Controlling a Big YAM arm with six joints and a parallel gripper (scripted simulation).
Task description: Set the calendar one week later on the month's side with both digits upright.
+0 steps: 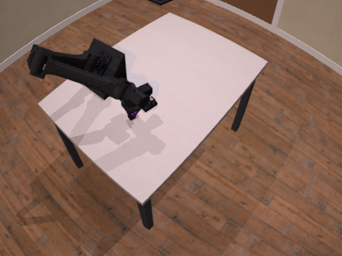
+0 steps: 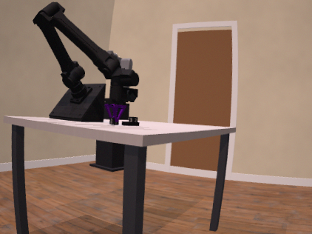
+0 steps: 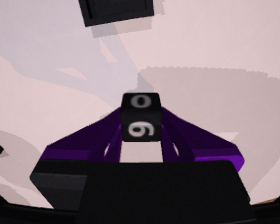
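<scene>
Right now the black date cube is 10 mm below my hand. The rest, counted from my hand: black tray 110 mm to the left, 10 mm below.
</scene>
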